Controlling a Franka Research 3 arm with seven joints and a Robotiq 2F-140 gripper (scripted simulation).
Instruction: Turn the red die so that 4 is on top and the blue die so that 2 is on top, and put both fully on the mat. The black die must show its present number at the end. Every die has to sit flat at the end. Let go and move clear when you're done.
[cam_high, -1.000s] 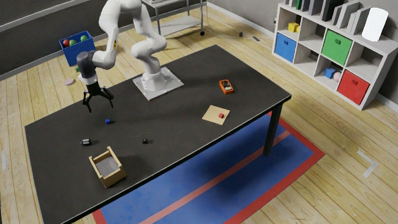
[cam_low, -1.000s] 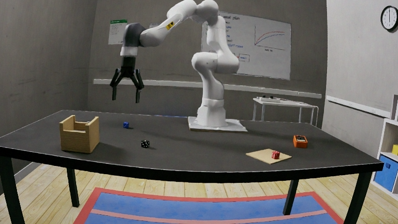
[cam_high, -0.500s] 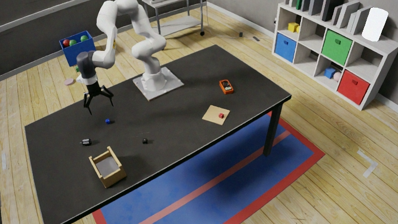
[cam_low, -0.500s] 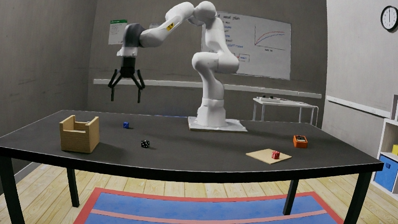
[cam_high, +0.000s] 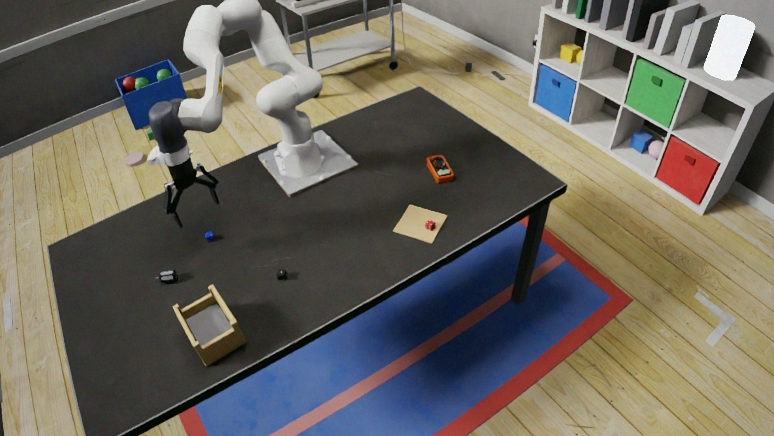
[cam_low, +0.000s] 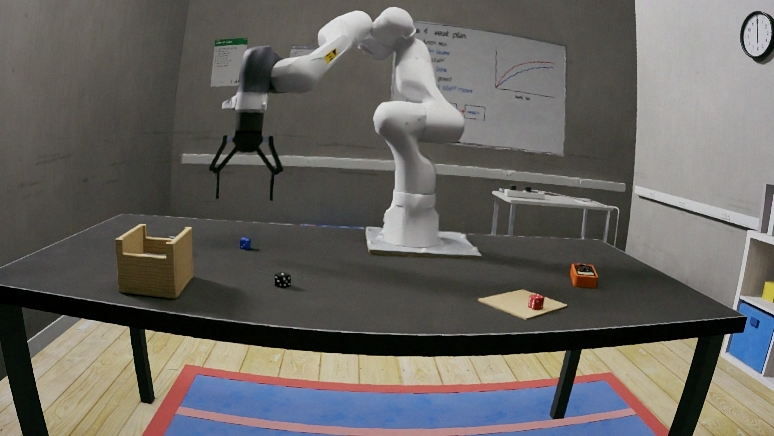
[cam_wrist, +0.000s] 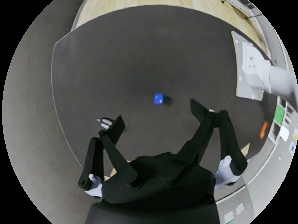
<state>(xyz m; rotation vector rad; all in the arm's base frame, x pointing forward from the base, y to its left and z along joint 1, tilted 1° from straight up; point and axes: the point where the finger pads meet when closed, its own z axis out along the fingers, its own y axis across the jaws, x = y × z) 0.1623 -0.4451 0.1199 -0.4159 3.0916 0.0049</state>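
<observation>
The blue die lies 130 mm below my hand and 10 mm to the left of it. From my hand the other things lie so: dark object 190 mm to the right, 120 mm below, 90 mm ahead; then black die 290 mm ahead, 160 mm to the left, 130 mm below; then wooden box 390 mm ahead, 110 mm to the right, 90 mm below.
</observation>
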